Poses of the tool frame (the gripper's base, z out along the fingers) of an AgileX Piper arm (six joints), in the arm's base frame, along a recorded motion.
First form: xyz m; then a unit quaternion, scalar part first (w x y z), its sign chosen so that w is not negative.
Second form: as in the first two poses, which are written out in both.
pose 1, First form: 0.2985, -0.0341, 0.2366, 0.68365, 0.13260, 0.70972, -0.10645
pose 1, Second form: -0.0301, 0.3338, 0.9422, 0.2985; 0.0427, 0.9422, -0.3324, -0.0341; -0.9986, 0.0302, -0.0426, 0.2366; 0, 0, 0, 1
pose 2, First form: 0.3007, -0.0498, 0.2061, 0.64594, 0.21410, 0.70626, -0.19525
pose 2, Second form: -0.0738, 0.5547, 0.8288, 0.3007; 0.0502, 0.8321, -0.5524, -0.0498; -0.9960, 0.0008, -0.0893, 0.2061; 0, 0, 0, 1
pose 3, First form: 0.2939, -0.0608, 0.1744, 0.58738, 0.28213, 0.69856, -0.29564
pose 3, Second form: -0.1508, 0.7415, 0.6538, 0.2939; 0.0469, 0.6660, -0.7445, -0.0608; -0.9875, -0.0816, -0.1352, 0.1744; 0, 0, 0, 1
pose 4, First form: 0.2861, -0.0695, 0.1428, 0.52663, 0.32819, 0.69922, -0.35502
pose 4, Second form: -0.2299, 0.8329, 0.5034, 0.2861; 0.0850, 0.5325, -0.8421, -0.0695; -0.9695, -0.1508, -0.1932, 0.1428; 0, 0, 0, 1
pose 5, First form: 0.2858, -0.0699, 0.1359, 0.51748, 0.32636, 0.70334, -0.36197
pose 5, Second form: -0.2514, 0.8337, 0.4917, 0.2858; 0.0845, 0.5249, -0.8469, -0.0699; -0.9642, -0.1714, -0.2024, 0.1359; 0, 0, 0, 1
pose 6, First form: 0.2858, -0.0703, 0.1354, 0.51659, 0.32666, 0.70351, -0.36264
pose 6, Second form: -0.2529, 0.8343, 0.4899, 0.2858; 0.0849, 0.5236, -0.8477, -0.0703; -0.9638, -0.1727, -0.2033, 0.1354; 0, 0, 0, 1
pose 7, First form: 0.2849, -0.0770, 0.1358, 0.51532, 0.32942, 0.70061, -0.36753
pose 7, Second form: -0.2519, 0.8404, 0.4799, 0.2849; 0.0828, 0.5128, -0.8545, -0.0770; -0.9642, -0.1755, -0.1987, 0.1358; 0, 0, 0, 1
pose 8, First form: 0.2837, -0.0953, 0.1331, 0.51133, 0.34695, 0.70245, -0.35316
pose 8, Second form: -0.2363, 0.8486, 0.4733, 0.2837; 0.1263, 0.5098, -0.8510, -0.0953; -0.9634, -0.1413, -0.2276, 0.1331; 0, 0, 0, 1
